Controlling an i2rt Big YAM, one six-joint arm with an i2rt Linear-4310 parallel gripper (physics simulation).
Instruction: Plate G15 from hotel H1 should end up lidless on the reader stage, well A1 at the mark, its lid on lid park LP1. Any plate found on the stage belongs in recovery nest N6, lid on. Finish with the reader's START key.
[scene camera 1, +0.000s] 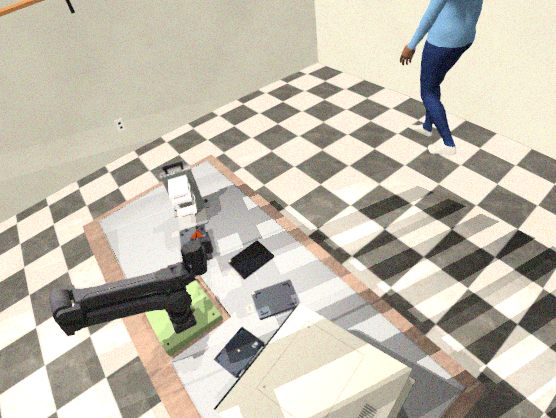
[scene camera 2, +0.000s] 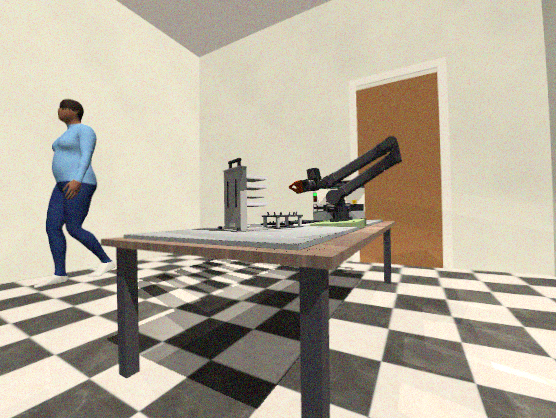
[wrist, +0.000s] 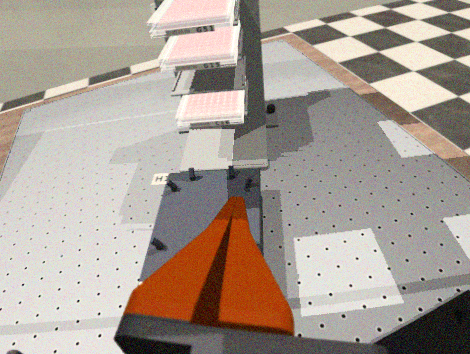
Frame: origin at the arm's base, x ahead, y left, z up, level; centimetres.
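Seen in the pictures: gripper, fingertip midpoint: (scene camera 1: 197, 231) (scene camera 2: 289, 187) (wrist: 237, 205); arm's base, link origin: (scene camera 1: 182, 317) (scene camera 2: 341, 220).
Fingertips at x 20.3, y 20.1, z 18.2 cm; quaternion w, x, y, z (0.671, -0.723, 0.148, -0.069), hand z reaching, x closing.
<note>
Pixels of each thing's top centre, then the offset from my fingertips to it. "*": a spot on its surface instead.
- top plate, surface spot: (wrist: 200, 14) * dx +1.1, dy +22.2, dz +3.0 cm
- black pad LP1, top centre: (scene camera 1: 250, 256) dx +15.1, dy -9.3, dz -18.5 cm
- dark platform, surface spot: (scene camera 1: 237, 352) * dx -7.3, dy -47.7, dz -10.2 cm
- beige reader, top centre: (scene camera 1: 313, 391) (scene camera 2: 338, 183) dx +4.9, dy -75.4, dz +8.9 cm
- grey pegged nest, top centre: (scene camera 1: 275, 297) dx +14.4, dy -32.1, dz -18.7 cm
My gripper (scene camera 1: 197, 234) (scene camera 2: 291, 186) (wrist: 237, 205) is shut and empty. It hangs above the dark pegged stand (wrist: 190, 215), in front of hotel H1 (scene camera 2: 235, 200) (wrist: 253, 85). In the wrist view, a top plate (wrist: 200, 14) reads G51. The plate below it (wrist: 202, 47) looks like G15, though its label is blurred. Under that is a level without a plate, then another plate (wrist: 212, 106) with an unclear label. The black pad LP1 (scene camera 1: 251, 259) shows no lid. A dark platform (scene camera 1: 237, 352) beside the beige reader (scene camera 1: 305, 360) shows no plate. The START key cannot be made out.
A grey pegged nest (scene camera 1: 276, 300) lies between LP1 and the reader; its label is unreadable. The arm stands on a green base plate (scene camera 1: 207, 317). The table's wooden edge (scene camera 1: 320, 250) (scene camera 2: 220, 252) surrounds the perforated board. A person (scene camera 1: 440, 75) (scene camera 2: 72, 165) stands beyond the table.
</note>
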